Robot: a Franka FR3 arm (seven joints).
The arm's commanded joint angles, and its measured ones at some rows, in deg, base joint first. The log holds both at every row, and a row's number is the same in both.
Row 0, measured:
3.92 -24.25 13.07 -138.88 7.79 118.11 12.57
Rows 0 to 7, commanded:
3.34 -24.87 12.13 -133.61 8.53 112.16 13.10
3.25 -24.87 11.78 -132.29 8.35 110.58 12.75
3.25 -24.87 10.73 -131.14 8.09 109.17 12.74
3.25 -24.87 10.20 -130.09 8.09 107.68 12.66
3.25 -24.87 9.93 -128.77 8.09 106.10 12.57
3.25 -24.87 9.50 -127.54 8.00 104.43 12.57
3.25 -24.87 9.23 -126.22 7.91 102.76 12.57
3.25 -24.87 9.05 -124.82 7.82 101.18 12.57
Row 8, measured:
3.77 -24.85 9.45 -129.07 7.75 106.34 12.70
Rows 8 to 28, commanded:
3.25 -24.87 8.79 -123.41 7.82 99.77 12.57
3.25 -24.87 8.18 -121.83 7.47 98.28 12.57
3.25 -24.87 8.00 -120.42 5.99 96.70 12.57
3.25 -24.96 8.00 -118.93 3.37 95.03 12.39
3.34 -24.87 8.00 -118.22 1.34 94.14 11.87
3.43 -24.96 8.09 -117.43 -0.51 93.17 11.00
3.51 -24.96 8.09 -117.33 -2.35 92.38 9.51
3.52 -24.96 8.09 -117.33 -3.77 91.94 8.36
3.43 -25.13 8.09 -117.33 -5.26 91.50 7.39
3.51 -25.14 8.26 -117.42 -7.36 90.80 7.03
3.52 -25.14 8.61 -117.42 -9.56 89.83 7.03
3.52 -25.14 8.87 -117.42 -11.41 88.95 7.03
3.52 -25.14 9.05 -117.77 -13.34 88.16 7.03
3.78 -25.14 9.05 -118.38 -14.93 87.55 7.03
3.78 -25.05 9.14 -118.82 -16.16 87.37 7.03
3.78 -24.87 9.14 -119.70 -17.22 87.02 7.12
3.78 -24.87 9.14 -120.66 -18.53 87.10 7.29
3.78 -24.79 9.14 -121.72 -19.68 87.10 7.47
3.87 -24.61 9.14 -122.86 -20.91 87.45 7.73
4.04 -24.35 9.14 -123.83 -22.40 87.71 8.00
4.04 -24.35 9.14 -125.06 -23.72 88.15 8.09
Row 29, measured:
3.79 -24.45 8.88 -121.69 -19.66 87.59 7.73
